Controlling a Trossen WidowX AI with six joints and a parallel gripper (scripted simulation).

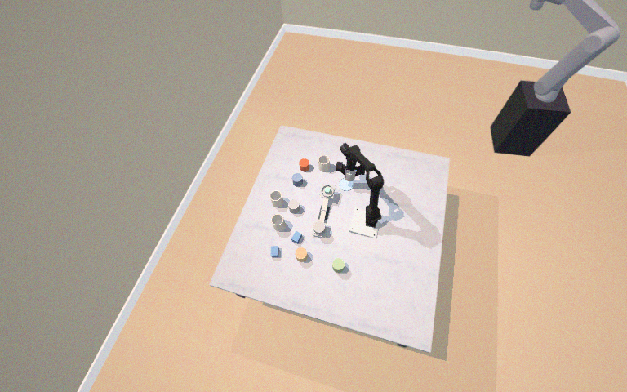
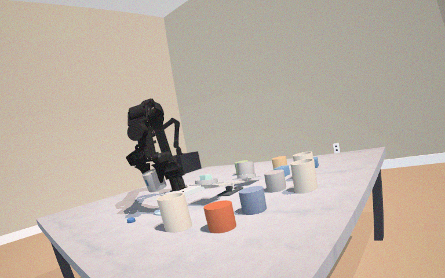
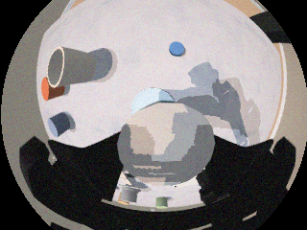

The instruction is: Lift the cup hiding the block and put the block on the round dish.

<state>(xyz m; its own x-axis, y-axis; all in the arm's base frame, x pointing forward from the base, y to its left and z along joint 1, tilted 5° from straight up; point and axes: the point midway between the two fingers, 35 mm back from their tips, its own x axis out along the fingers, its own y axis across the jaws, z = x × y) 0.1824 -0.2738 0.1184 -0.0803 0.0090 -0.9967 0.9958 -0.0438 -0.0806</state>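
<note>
Now: gripper tip 130 mm short of the teal block, 120 mm to the right of it and 20 mm above it. Also, from my gripper tip: small balance: 140 mm ahead, 250 mm to the left, 70 mm below; then pale blue round dish: 20 mm ahead, 10 mm to the left, 110 mm below; then small blue disc: 40 mm behind, 120 mm to the right, 100 mm below.
</note>
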